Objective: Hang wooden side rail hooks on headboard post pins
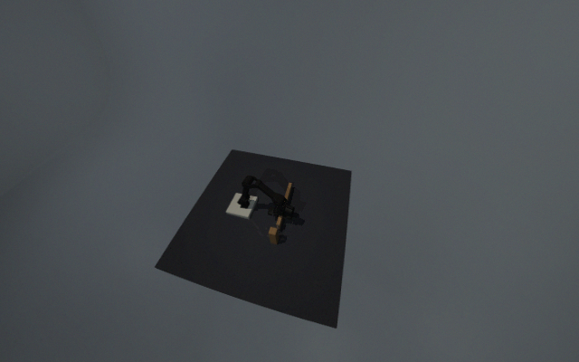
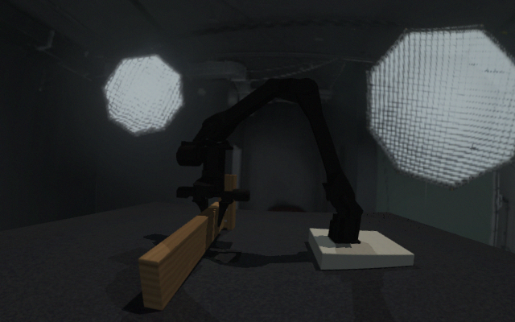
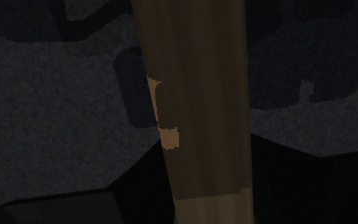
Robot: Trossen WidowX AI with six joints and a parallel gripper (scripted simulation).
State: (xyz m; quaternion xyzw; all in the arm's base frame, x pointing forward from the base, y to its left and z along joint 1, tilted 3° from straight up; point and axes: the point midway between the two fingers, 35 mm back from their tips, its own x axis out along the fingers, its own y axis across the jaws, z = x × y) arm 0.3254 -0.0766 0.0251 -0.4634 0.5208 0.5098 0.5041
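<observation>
The headboard post lies 17 cm to the right of my gripper tip, 4 cm above it and 1 cm behind it.
</observation>
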